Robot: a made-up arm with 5 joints. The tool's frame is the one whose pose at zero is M.
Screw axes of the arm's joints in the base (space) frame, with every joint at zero. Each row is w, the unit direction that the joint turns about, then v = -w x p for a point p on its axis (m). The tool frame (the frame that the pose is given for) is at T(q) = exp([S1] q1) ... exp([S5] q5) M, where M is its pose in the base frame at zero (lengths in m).
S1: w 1 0 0 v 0 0.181 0
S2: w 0 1 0 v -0.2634 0 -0.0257
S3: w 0 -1 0 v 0.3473 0 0.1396
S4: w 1 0 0 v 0 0.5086 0.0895
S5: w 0 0 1 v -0.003 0.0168 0
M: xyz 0.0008 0.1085 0.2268 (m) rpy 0 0 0 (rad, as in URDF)
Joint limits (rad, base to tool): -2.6..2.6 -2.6..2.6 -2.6..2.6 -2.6..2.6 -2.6..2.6
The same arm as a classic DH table. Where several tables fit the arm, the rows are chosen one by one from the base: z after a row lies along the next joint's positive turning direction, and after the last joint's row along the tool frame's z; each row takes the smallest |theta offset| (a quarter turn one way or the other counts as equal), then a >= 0, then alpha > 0; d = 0 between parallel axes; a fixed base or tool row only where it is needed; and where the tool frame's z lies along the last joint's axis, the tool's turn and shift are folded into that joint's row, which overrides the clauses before.
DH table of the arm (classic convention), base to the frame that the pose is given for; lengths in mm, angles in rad. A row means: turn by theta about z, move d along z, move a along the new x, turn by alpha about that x. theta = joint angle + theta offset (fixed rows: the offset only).
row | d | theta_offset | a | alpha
base (fixed) | 181 | 1.5708 | 0 | 1.5708
joint 1 | -25.7 | 1.5708 | 82.4 | 1.5708
joint 2 | 0 | -0.9359 | 141.5 | 3.1416
joint 3 | 89.5 | -0.9359 | 161.3 | 1.5708
joint 4 | 122.8 | -1.5708 | 86.5 | -1.5708
joint 5 | 0 | -0.1566 | 112.9 | 0
tool (fixed) | -281.8 | -1.4142 | 0 | 0
Joint limits (rad, base to tool): -2.6..2.6 -2.6..2.6 -2.6..2.6 -2.6..2.6 -2.6..2.6

